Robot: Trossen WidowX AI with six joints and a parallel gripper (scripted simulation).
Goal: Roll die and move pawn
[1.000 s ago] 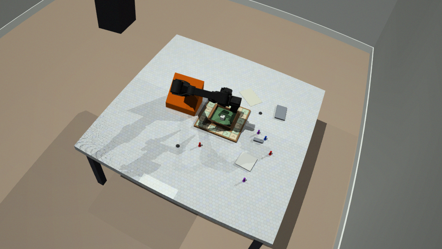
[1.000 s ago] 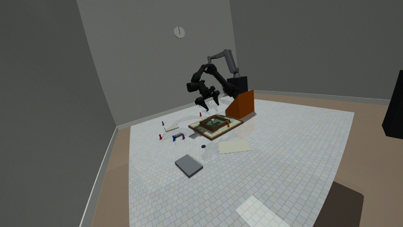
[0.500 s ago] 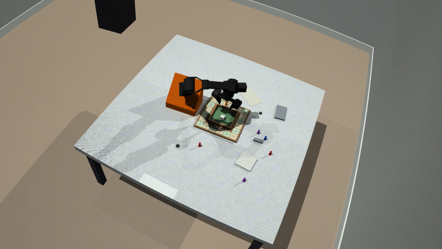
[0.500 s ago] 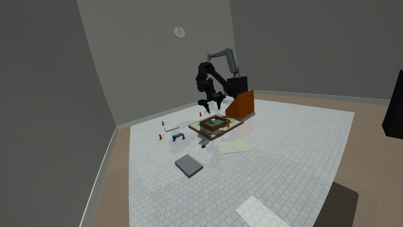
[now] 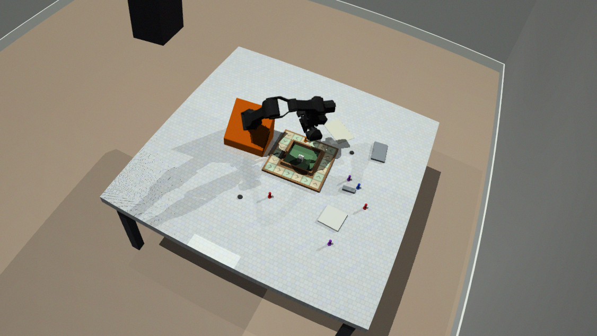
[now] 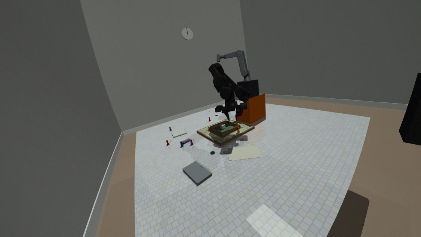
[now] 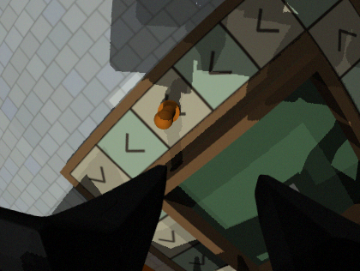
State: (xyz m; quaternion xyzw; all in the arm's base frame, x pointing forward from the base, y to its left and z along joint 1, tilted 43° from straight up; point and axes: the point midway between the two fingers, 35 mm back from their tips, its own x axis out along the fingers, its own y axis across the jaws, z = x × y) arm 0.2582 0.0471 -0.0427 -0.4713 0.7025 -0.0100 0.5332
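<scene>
Right now the orange pawn is 60 mm below my gripper tip, 30 mm to the left of it and 10 mm behind it. From my gripper tip the other things lie so: green dice tray (80 mm to the right, 80 mm below, 10 mm ahead); then die (100 mm to the right, 60 mm below, 10 mm ahead); then small grey block (270 mm ahead, 160 mm to the right, 80 mm below).
</scene>
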